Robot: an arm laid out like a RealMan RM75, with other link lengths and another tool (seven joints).
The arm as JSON. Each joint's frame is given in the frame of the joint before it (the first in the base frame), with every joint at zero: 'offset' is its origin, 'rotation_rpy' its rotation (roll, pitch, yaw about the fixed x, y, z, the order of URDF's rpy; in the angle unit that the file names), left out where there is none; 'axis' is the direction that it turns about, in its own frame. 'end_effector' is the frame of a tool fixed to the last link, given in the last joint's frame.
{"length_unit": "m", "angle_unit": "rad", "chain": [
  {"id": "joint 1", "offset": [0.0, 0.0, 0.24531], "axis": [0.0, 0.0, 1.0]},
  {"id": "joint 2", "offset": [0.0, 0.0, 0.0], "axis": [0.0, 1.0, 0.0]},
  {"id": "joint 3", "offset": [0.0, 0.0, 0.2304], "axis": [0.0, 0.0, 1.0]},
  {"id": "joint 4", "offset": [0.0, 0.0, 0.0], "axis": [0.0, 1.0, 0.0]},
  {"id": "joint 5", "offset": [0.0, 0.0, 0.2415], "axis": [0.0, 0.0, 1.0]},
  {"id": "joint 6", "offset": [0.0, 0.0, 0.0], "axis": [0.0, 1.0, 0.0]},
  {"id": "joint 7", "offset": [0.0, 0.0, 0.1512], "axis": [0.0, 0.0, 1.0]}
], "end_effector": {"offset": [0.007, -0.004, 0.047], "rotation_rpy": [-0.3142, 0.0, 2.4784]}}
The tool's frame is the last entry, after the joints.
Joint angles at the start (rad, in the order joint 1, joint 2, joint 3, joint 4, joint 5, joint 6, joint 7): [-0.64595, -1.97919, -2.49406, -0.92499, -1.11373, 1.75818, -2.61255]
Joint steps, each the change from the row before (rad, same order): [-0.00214, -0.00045, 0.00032, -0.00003, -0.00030, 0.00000, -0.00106]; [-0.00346, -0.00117, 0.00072, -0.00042, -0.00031, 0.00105, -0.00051]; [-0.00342, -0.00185, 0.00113, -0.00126, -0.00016, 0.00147, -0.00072]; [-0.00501, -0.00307, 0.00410, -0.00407, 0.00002, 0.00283, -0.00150]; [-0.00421, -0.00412, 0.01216, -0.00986, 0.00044, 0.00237, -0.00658]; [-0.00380, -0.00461, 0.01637, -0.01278, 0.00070, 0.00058, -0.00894]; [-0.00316, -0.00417, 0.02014, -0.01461, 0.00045, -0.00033, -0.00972]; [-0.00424, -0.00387, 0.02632, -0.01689, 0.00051, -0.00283, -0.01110]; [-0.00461, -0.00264, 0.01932, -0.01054, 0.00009, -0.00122, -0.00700]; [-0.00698, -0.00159, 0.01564, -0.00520, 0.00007, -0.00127, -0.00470]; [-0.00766, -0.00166, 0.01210, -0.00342, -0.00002, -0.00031, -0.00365]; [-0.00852, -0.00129, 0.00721, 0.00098, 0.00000, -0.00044, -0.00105]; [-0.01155, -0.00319, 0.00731, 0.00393, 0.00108, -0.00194, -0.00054]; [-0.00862, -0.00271, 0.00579, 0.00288, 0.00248, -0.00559, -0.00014]
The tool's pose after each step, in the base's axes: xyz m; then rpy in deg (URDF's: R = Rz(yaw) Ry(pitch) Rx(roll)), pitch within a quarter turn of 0, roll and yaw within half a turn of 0. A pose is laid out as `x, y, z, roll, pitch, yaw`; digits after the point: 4 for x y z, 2 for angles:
-0.1810, 0.4023, 0.0640, -170.60, 7.11, -66.09
-0.1793, 0.4026, 0.0634, -170.59, 6.98, -66.32
-0.1773, 0.4028, 0.0627, -170.61, 6.83, -66.59
-0.1740, 0.4028, 0.0614, -170.78, 6.58, -67.11
-0.1699, 0.4024, 0.0591, -171.33, 6.23, -67.73
-0.1654, 0.4022, 0.0565, -172.06, 5.90, -68.37
-0.1608, 0.4018, 0.0536, -172.96, 5.61, -69.09
-0.1553, 0.4017, 0.0502, -174.11, 5.36, -70.00
-0.1507, 0.4015, 0.0473, -174.94, 5.08, -70.78
-0.1462, 0.4017, 0.0446, -175.59, 4.77, -71.52
-0.1418, 0.4019, 0.0422, -176.08, 4.44, -72.22
-0.1380, 0.4023, 0.0402, -176.33, 4.13, -72.80
-0.1333, 0.4030, 0.0368, -176.56, 3.70, -73.42
-0.1300, 0.4041, 0.0342, -176.78, 3.59, -73.81

